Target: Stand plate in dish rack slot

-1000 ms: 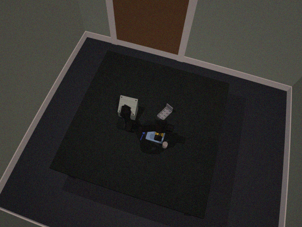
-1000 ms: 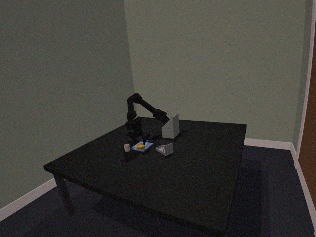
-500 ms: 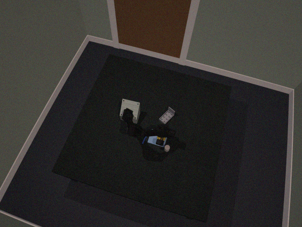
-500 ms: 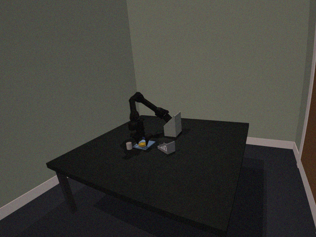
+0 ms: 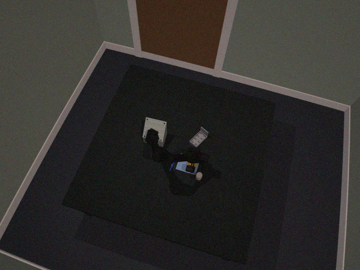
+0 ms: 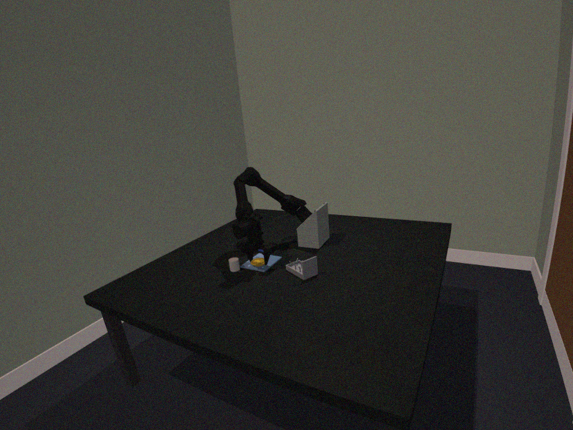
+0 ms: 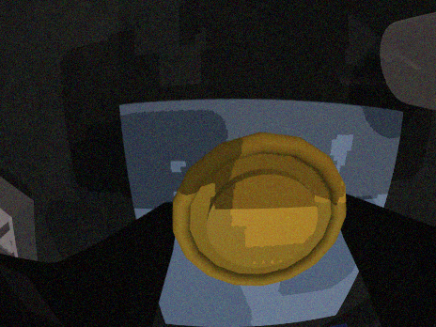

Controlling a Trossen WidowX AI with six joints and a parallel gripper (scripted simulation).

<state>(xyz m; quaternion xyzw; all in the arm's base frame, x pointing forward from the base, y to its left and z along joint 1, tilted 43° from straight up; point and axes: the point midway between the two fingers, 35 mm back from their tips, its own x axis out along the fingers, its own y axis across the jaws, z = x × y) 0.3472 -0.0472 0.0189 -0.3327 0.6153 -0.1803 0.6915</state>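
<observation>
Right now the light blue mat is 3 cm behind my gripper tip, 1 cm to the right of it and 1 cm below it. From my gripper tip the other things lie so: yellow plate (1 cm above); then white cup (8 cm ahead, 7 cm to the right, 2 cm above); then grey dish rack (4 cm behind, 21 cm to the left, 1 cm above).
</observation>
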